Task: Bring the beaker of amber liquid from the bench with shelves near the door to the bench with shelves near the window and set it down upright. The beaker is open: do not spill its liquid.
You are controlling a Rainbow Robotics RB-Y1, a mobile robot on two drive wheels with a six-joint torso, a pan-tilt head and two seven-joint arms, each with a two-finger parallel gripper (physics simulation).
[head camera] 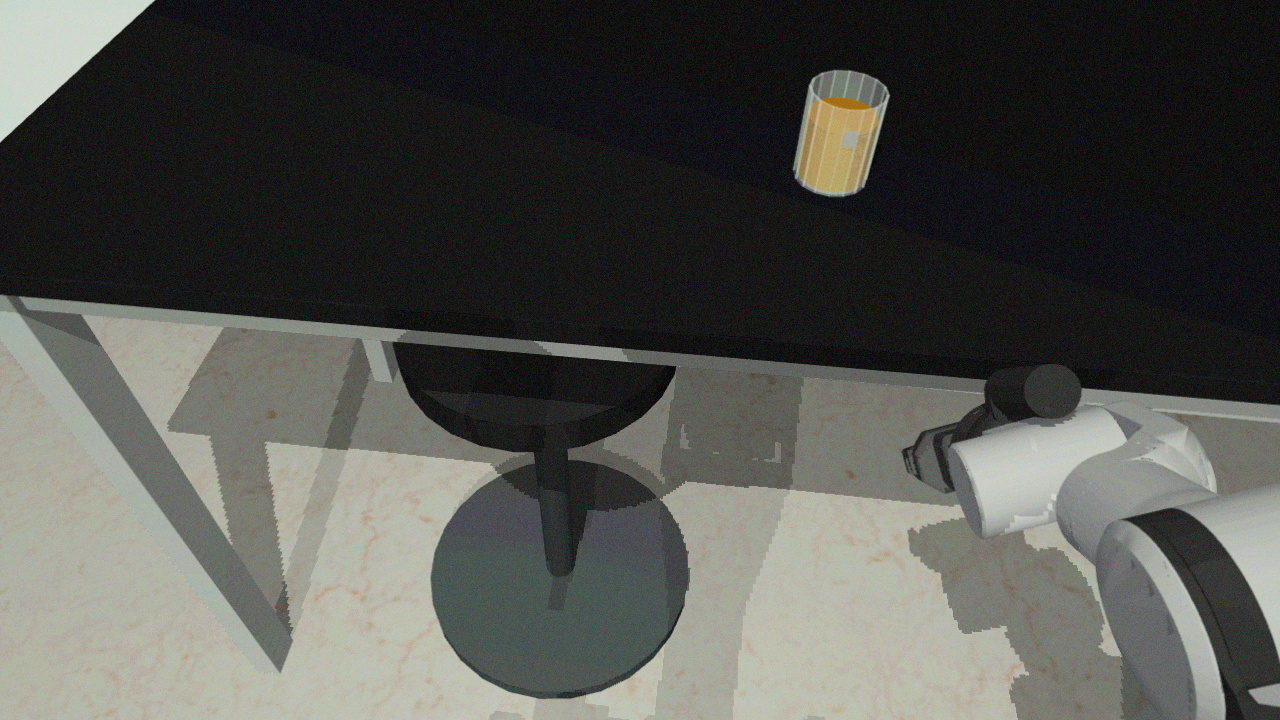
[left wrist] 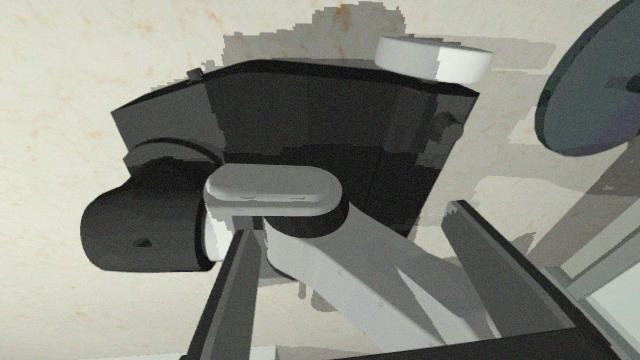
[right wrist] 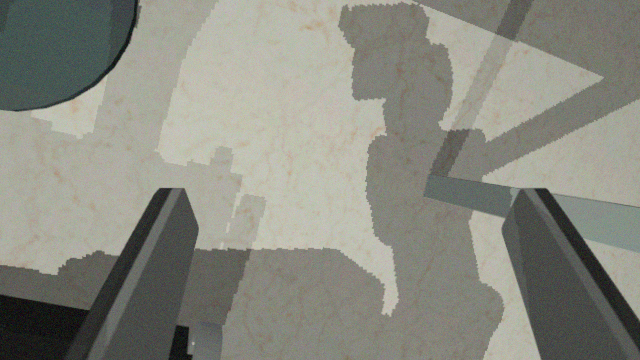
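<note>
The beaker of amber liquid stands upright on the black bench top, at the upper right of the head view, back from the front edge. Its mouth is open. My right arm shows at the lower right of the head view, near the bench's front edge, apart from the beaker; its fingers are hard to make out there. My right gripper is open and empty over the floor. My left gripper is open and empty beside my own base. The shelves and the other bench do not show.
A round stool stands partly under the bench; its disc foot is on the floor. A slanting bench leg is at the left of the head view. My dark base with a white wheel shows in the left wrist view.
</note>
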